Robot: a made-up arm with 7 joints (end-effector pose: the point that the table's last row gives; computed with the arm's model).
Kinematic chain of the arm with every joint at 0, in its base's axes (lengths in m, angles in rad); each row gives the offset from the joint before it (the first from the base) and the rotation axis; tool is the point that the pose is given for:
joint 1: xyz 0 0 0.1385 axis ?
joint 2: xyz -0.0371 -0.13 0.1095 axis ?
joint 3: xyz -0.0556 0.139 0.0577 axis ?
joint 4: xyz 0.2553 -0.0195 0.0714 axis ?
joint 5: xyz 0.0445 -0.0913 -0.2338 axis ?
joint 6: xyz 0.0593 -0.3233 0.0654 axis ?
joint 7: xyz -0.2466 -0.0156 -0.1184 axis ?
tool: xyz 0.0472 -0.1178 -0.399
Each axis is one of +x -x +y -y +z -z.
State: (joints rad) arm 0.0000 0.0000 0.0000 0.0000 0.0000 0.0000 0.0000
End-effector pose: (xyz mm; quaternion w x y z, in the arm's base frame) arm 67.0 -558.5 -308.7 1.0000 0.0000 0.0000 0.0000
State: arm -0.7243 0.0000 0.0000 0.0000 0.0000 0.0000 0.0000
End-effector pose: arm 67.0 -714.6 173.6 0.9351 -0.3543 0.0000 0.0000
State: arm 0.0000 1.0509 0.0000 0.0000 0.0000 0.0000 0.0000
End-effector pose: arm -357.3 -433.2 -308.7 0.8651 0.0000 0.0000 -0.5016
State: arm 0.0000 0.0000 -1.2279 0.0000 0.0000 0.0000 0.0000
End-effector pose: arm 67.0 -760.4 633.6 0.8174 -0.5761 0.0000 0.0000
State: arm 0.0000 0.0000 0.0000 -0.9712 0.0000 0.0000 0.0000
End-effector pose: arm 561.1 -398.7 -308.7 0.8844 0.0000 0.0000 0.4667
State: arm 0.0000 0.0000 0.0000 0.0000 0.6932 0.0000 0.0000
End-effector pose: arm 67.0 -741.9 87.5 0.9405 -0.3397 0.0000 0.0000
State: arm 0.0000 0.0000 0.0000 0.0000 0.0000 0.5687 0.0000
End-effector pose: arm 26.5 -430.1 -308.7 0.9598 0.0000 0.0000 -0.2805
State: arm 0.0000 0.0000 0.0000 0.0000 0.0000 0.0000 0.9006
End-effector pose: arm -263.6 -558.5 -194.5 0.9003 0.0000 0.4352 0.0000
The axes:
joint 1: +x
joint 2: -z
joint 3: +x
joint 4: -z
joint 5: -x
joint 6: -z
joint 7: +y

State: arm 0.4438 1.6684 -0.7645 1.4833 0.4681 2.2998 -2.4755
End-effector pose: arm 182.3 -338.0 361.3 0.3959 0.4886 -0.6569 -0.4160
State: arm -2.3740 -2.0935 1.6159 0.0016 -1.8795 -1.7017 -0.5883
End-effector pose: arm -648.9 334.4 -235.2 0.8534 0.2257 -0.3448 -0.3190
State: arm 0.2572 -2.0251 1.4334 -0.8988 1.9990 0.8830 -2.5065
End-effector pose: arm -101.3 -326.5 401.0 0.1129 -0.5077 0.7786 0.3511
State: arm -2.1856 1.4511 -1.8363 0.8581 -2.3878 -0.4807 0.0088
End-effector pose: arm -113.5 330.6 877.9 0.2683 -0.8473 -0.3798 0.2566
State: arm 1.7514 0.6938 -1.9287 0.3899 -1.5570 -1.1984 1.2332
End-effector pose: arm -434.8 -277.6 -933.9 0.7550 0.3267 0.3061 0.4791
